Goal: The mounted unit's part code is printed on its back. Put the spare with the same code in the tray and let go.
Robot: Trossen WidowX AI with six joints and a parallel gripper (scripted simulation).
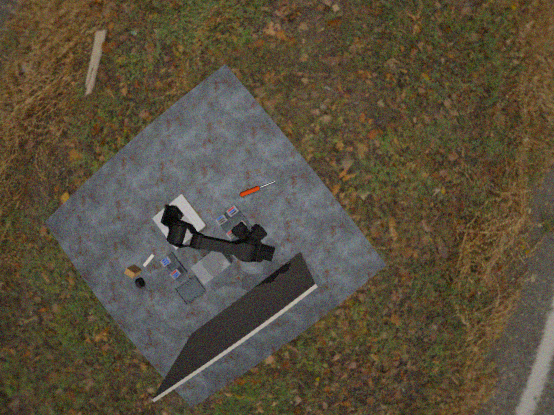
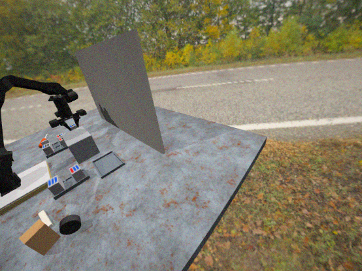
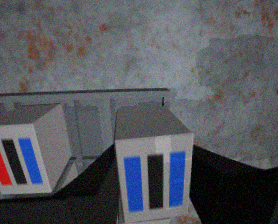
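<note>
Now: gripper tip 41 cm to the left of the flat grey tray, 4 cm above it and 1 cm past it. Also, from my gripper tip: grey mounted unit 20 cm to the right, 3 cm behind, 1 cm above; then grey spare block 2 cm above; then upright panel 23 cm to the right, 19 cm ahead, 18 cm above.
</note>
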